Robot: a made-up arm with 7 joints.
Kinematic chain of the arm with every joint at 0, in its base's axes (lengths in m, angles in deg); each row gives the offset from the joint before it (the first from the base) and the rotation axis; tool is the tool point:
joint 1: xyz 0 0 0 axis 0 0.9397 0.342
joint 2: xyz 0 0 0 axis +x
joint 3: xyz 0 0 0 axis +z
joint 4: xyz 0.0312 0 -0.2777 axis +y
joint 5: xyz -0.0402 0 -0.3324 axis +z
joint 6: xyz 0 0 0 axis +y
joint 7: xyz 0 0 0 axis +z
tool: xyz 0 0 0
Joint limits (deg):
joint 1: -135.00..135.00
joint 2: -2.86..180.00
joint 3: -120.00..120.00
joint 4: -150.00..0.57
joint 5: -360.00..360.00
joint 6: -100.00..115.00
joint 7: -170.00..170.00
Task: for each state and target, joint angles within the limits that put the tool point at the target. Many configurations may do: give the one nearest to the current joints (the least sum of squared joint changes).
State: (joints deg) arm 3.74 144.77 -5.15 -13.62 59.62 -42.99 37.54
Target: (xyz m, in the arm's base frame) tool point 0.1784 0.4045 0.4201
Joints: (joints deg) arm 6.98 139.38 -6.36 -27.10 59.62 -42.99 37.54
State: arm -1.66 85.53 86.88 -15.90 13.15 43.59 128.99
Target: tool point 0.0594 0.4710 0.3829
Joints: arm 9.32 116.05 79.60 -27.03 13.15 43.59 128.99
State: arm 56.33 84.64 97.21 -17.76 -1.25 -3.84 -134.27
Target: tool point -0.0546 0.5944 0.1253
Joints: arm 45.26 86.92 81.23 -27.02 -1.25 -3.84 -134.27
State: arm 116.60 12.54 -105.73 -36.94 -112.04 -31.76 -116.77
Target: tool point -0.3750 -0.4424 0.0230
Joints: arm 108.60 2.27 -99.54 -51.70 -112.04 -31.76 -116.77
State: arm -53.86 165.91 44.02 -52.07 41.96 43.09 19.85
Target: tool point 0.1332 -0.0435 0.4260
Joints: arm -33.28 151.38 21.89 -99.96 41.96 43.09 19.85
